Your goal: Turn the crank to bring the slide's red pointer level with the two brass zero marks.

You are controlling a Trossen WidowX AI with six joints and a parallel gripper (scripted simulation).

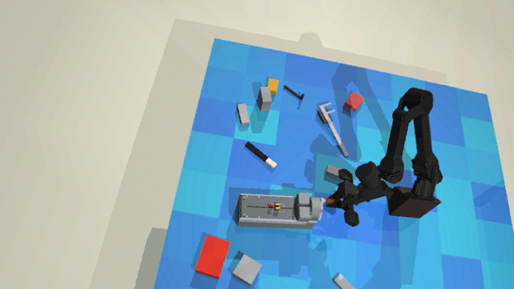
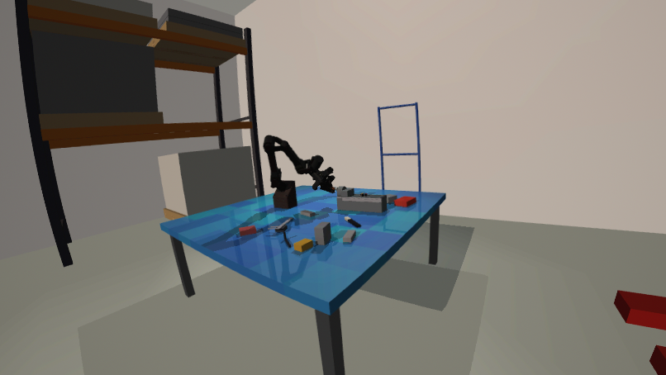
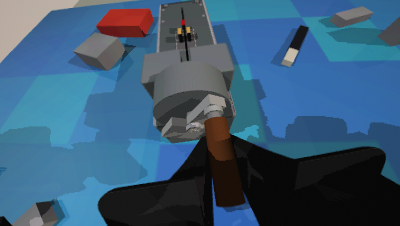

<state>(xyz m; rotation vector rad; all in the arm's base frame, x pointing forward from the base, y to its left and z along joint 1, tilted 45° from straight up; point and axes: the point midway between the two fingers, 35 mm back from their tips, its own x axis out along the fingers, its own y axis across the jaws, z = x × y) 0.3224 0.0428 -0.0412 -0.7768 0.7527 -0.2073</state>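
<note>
The brown crank handle lies 2 cm behind my gripper tip and 2 cm above it. From my gripper tip the other things lie so: red block: 15 cm behind, 51 cm to the right, 8 cm below; then red pointer: 18 cm ahead, 3 cm to the left, 1 cm below; then black key: 9 cm ahead, 50 cm to the right, 8 cm below.
</note>
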